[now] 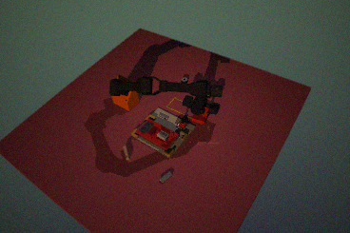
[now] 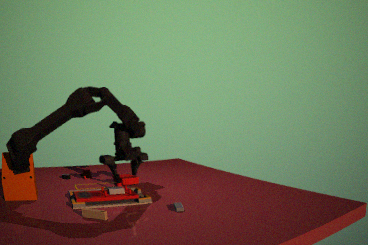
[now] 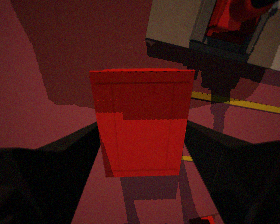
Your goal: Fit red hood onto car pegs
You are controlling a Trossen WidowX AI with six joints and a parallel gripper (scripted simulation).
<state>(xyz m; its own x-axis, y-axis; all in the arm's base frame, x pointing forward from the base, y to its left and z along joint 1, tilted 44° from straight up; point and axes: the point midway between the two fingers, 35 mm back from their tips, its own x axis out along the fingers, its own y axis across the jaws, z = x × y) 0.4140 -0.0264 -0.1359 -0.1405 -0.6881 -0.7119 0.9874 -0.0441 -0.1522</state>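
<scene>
Now: the grey engine block 21 cm to the right of my gripper tip, 11 cm behind it and 1 cm above it. Round my gripper tip: tan wooden bar: 37 cm to the right, 24 cm behind, 1 cm below; dark wheel: 22 cm to the left, 21 cm behind, 1 cm below; red hood: 1 cm above.
</scene>
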